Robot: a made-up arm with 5 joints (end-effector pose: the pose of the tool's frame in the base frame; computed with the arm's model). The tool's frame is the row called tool.
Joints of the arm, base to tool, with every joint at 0 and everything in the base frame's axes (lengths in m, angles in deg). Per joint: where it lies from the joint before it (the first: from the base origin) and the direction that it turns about. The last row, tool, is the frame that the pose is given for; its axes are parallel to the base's.
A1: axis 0 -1 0 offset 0 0 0.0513
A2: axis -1 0 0 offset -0.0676 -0.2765 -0.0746
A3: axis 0 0 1 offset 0.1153 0.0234 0.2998
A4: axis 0 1 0 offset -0.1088 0.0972 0.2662
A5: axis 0 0 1 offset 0.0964 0.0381 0.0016
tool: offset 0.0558 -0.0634 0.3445
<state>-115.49 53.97 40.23 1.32 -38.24</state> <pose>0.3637 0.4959 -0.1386 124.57 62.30 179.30</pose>
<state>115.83 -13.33 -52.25 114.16 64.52</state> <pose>-0.2767 -0.3231 0.2008 12.31 -39.97 94.78</pose>
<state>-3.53 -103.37 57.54 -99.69 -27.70</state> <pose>-0.2828 -0.8025 -0.4857 155.20 35.80 -70.05</pose>
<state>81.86 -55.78 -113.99 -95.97 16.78</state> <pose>-0.6096 -0.6189 0.4636 57.49 -21.96 -120.12</pose>
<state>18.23 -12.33 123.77 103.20 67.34</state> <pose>-0.2610 -0.2566 0.2311 107.49 43.76 -137.01</pose>
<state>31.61 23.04 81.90 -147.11 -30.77</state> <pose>-0.2464 -0.4726 0.3389 -163.02 -57.14 -94.40</pose>
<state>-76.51 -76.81 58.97 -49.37 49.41</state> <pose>-0.0302 -1.2088 0.2497 70.12 -38.17 -23.11</pose>
